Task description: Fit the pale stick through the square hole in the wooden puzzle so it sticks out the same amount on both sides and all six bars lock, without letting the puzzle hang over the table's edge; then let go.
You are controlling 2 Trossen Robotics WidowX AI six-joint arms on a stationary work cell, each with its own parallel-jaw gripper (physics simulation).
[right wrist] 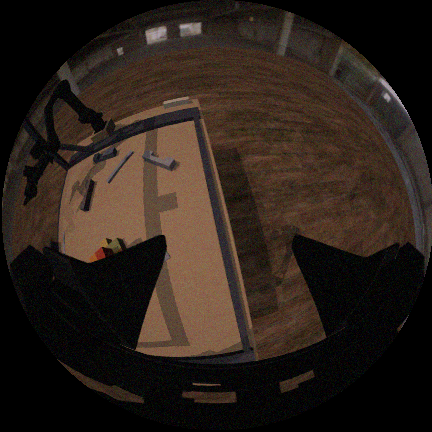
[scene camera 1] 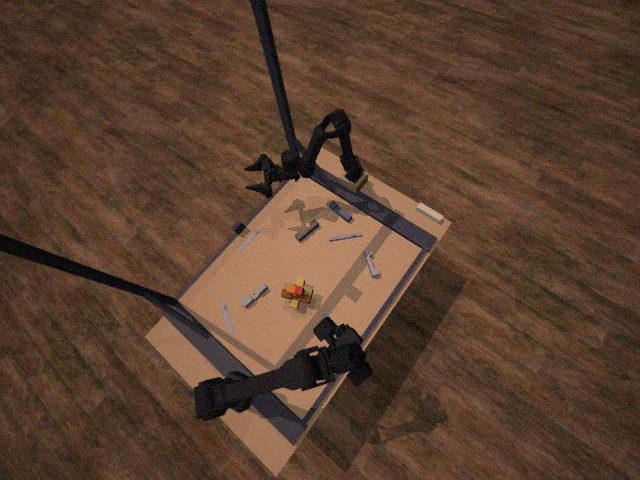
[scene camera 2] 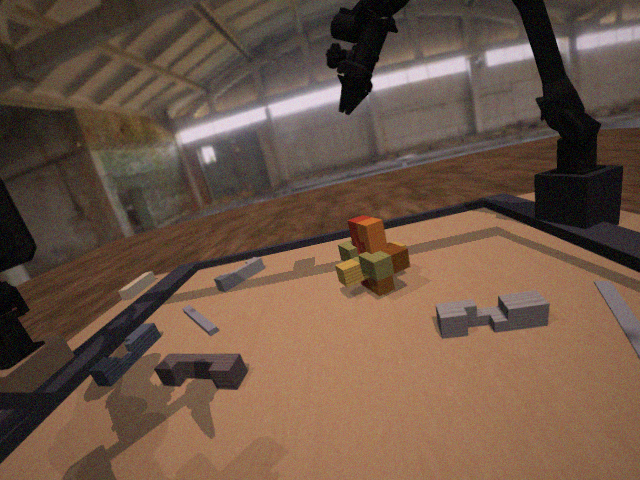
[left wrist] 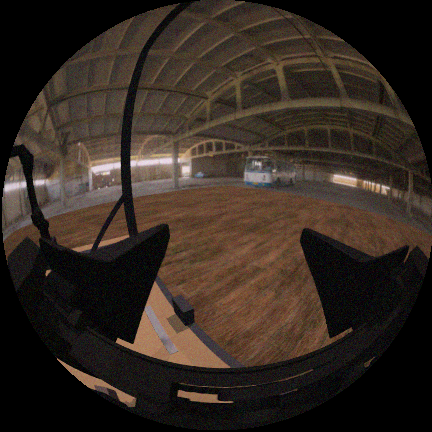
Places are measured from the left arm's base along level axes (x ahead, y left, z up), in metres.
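Pixels of known places: left gripper, fingertip midpoint: (right wrist: 23, 199) (scene camera 1: 244, 178) (left wrist: 238, 233); right gripper, fingertip midpoint: (right wrist: 231, 242) (scene camera 2: 344, 113); left arm's base at its link origin: (right wrist: 100, 127) (scene camera 1: 353, 175) (scene camera 2: 16, 356); right arm's base at its link origin: (scene camera 2: 576, 170).
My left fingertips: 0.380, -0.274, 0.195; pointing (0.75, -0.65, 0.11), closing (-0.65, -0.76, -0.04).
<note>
Ahead of a thing's pixels: the offset from my left fingertips to its top centre, as dx, dy, dz.
The pale stick @(-0.445, +0.654, -0.230) (scene camera 1: 429, 212) (scene camera 2: 136, 285) (right wrist: 176, 102) lies flat on the outer table strip beyond the dark rail, away from the puzzle. The wooden puzzle (scene camera 1: 297, 292) (scene camera 2: 376, 264) stands on the table, with red, orange, yellow, olive and brown bars crossed; it also shows in the right wrist view (right wrist: 101, 254), partly behind a finger. Its square hole cannot be made out. My left gripper (scene camera 1: 246, 178) (left wrist: 238, 233) is open and empty, high beyond the table's far left edge. My right gripper (scene camera 1: 345, 350) (scene camera 2: 345, 111) (right wrist: 231, 242) is open and empty, raised near the long edge, away from puzzle and stick.
Notched grey blocks (scene camera 1: 371, 262) (scene camera 2: 492, 313), a dark brown block @(-0.041, +0.259, -0.230) (scene camera 1: 307, 230) (scene camera 2: 201, 369) and a blue-grey block @(-0.210, +0.323, -0.230) (scene camera 1: 340, 211) (scene camera 2: 125, 354) lie around the table. Thin grey strips @(-0.124, +0.415, -0.251) (scene camera 1: 345, 237) (scene camera 2: 200, 319) lie among them. Dark rails (scene camera 1: 374, 208) and upright posts (scene camera 1: 273, 72) border the table.
</note>
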